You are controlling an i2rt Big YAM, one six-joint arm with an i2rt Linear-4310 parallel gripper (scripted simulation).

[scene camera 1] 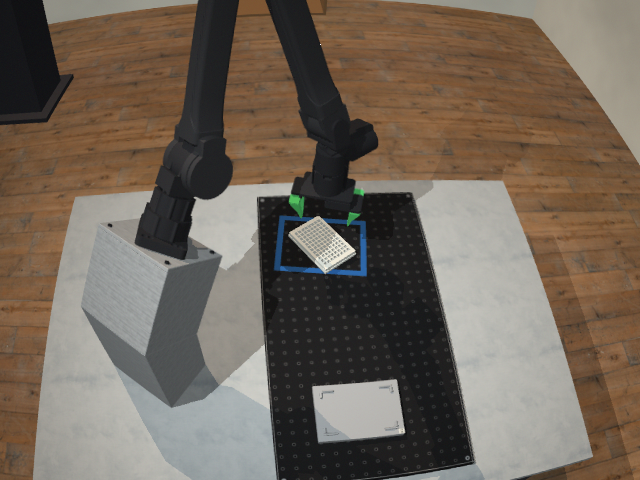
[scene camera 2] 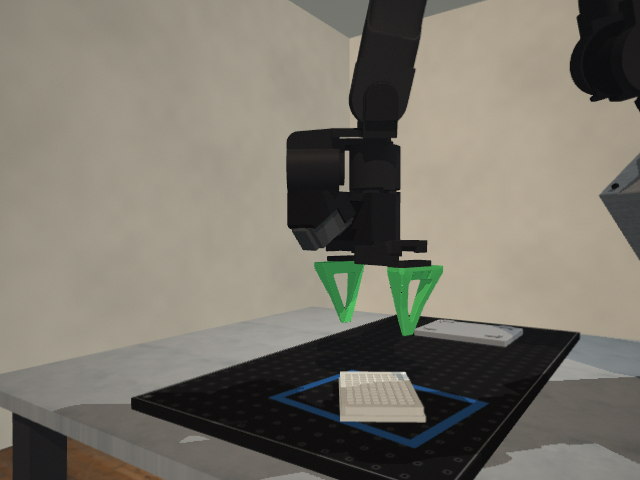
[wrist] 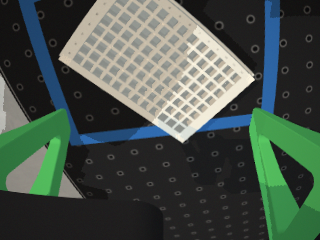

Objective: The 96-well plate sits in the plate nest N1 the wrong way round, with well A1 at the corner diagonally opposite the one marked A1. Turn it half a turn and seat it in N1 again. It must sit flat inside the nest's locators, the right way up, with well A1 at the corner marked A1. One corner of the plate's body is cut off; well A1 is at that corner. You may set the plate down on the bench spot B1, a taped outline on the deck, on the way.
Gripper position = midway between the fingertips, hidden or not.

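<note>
White 96-well plate (scene camera 2: 363,396), (scene camera 1: 325,247), (wrist: 135,89). Grey plate nest N1 (scene camera 1: 358,411), (scene camera 2: 458,331). Gripper (scene camera 2: 374,328), (scene camera 1: 324,219), (wrist: 159,118).
</note>
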